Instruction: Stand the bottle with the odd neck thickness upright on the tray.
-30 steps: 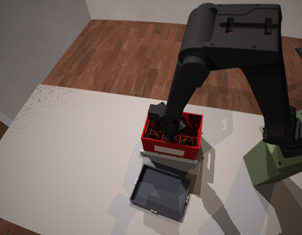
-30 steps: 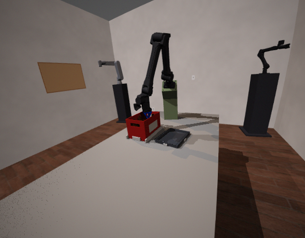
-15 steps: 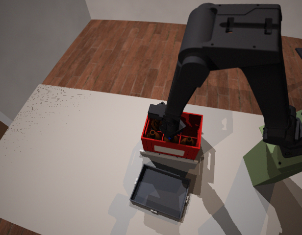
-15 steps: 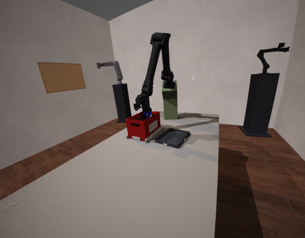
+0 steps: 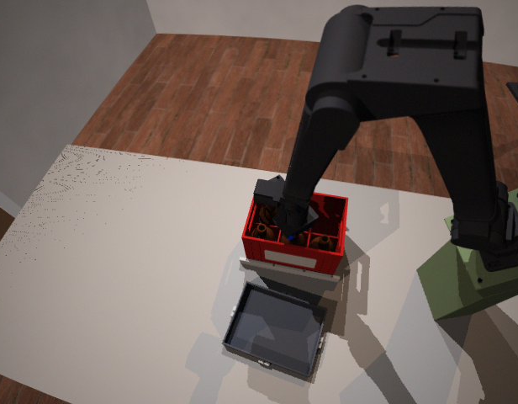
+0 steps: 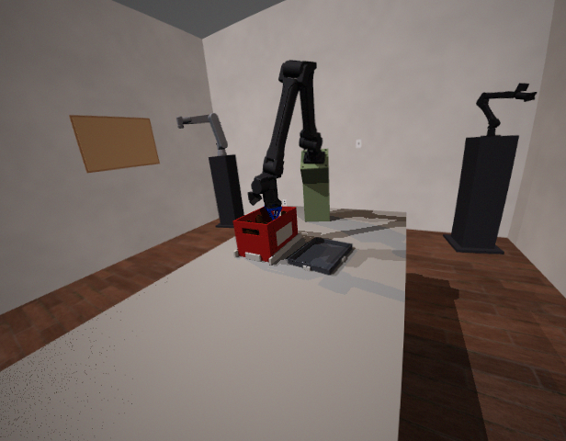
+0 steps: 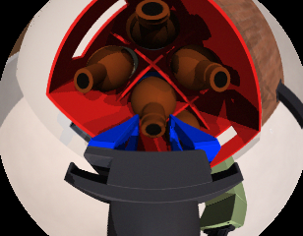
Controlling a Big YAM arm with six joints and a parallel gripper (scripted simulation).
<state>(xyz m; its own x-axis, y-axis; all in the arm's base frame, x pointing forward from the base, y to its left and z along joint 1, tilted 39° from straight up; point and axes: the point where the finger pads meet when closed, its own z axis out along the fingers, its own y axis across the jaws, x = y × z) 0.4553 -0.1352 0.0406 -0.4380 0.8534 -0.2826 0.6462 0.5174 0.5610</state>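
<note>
The crate is 1 cm behind my hand, 4 cm to the right of it and 7 cm below it. Round my hand: dark grey tray 5 cm ahead, 23 cm to the left, 14 cm below; then brown bottle 9 cm ahead, 1 cm to the right, 6 cm below.
</note>
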